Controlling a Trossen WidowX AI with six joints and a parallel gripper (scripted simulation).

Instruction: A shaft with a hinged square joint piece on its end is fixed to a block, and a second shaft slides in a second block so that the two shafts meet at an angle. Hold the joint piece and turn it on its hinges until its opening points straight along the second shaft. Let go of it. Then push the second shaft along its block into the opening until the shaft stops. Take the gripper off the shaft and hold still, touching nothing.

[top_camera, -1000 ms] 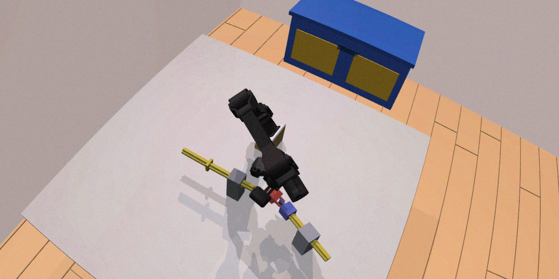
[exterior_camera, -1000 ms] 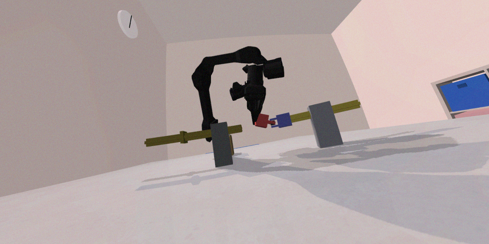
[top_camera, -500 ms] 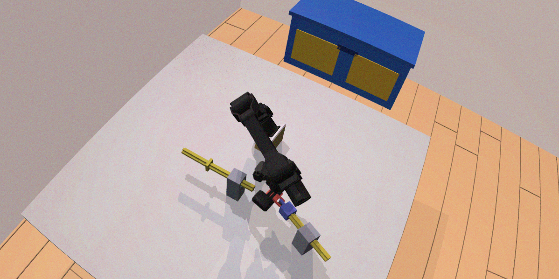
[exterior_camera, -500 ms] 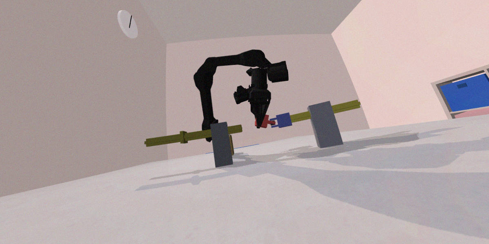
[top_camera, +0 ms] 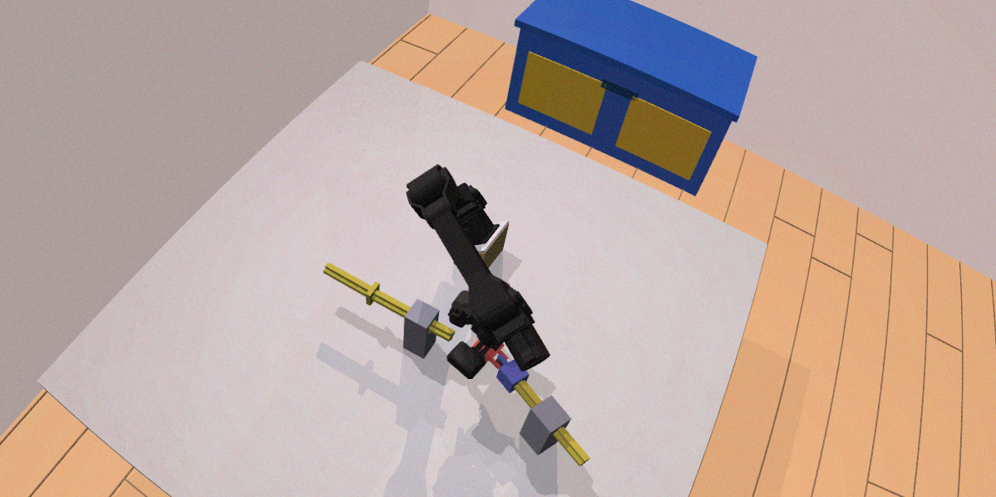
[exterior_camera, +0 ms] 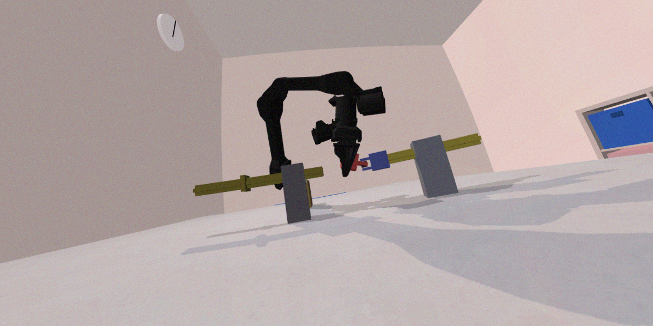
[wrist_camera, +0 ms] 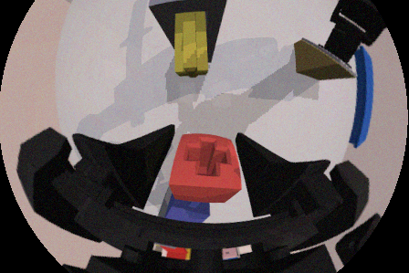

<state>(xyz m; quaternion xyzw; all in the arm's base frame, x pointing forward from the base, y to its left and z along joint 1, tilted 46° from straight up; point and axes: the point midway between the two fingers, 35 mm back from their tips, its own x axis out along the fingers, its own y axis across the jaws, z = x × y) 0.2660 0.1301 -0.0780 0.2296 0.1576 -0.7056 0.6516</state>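
The red joint piece is 30 mm above my gripper tip and 20 mm to the left of it.
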